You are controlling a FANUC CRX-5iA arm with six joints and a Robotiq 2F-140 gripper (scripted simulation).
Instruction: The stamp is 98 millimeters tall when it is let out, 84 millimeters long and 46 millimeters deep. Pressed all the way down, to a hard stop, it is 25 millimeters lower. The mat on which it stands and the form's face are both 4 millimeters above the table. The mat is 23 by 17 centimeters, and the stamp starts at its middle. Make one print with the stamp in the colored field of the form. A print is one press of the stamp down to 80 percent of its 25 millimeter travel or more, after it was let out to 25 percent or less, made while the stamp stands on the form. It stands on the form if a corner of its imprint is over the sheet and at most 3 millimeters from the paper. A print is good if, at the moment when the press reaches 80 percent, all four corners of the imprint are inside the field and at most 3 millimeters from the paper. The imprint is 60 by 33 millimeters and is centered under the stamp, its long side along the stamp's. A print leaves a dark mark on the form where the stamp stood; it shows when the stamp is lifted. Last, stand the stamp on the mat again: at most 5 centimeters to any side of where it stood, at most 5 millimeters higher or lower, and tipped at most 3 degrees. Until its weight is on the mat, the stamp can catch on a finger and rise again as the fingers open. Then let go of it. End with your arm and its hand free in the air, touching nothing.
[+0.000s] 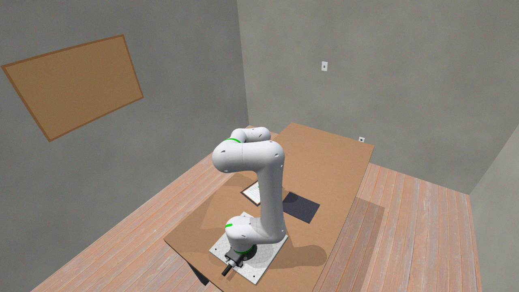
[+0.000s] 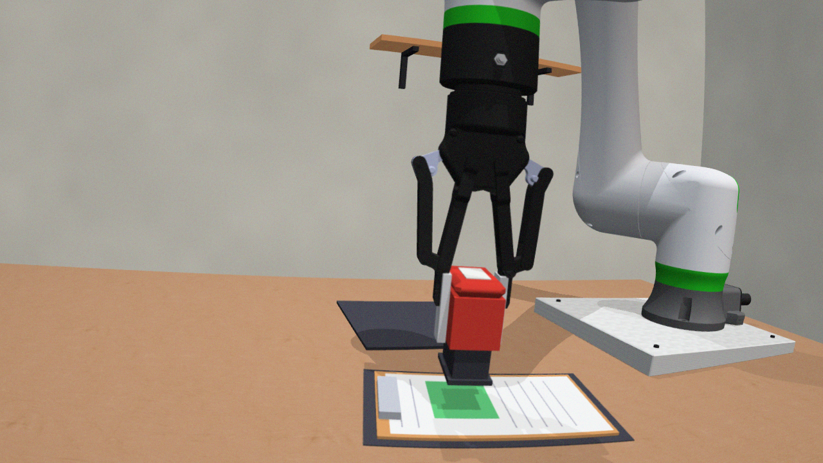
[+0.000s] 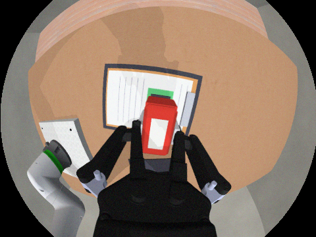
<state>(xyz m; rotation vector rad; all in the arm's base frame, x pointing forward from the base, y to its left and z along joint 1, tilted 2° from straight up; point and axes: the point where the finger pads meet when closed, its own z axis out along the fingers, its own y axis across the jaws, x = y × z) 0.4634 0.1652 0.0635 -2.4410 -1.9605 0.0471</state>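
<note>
The red stamp lies 2 cm below my hand. The rest, counted from my hand: dark mat: 3 cm behind, 28 cm to the right, 10 cm below; clipboard: 1 cm behind, 1 cm to the left, 10 cm below; black foot: 5 cm below.
</note>
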